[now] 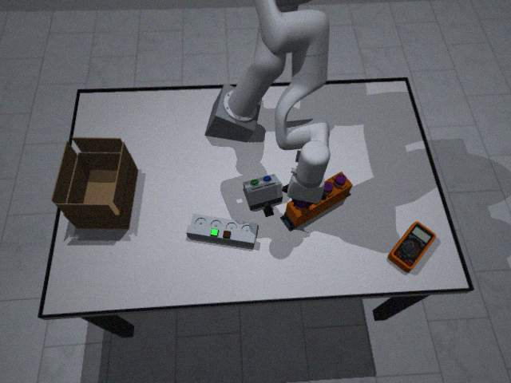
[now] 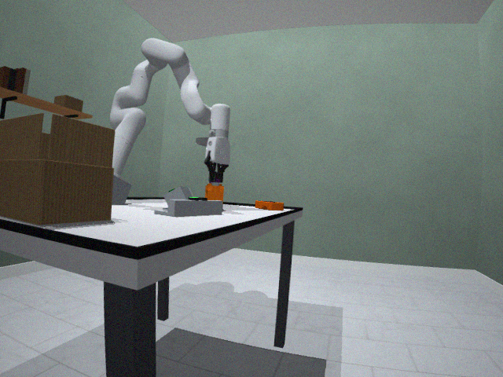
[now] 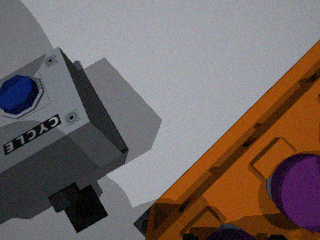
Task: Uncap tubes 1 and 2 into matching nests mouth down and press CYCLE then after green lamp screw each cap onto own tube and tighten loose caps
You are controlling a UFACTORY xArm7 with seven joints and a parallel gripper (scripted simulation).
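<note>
Right now my hand is 90 mm past the green key, 150 mm to the left of it and 60 mm above it. From my hand the other things lie so: tube 1: 90 mm behind, 130 mm to the left, 10 mm below; then blue key: 110 mm behind, 110 mm to the right, 60 mm below; then purple cap: 60 mm behind, 90 mm to the left, 20 mm below.
</note>
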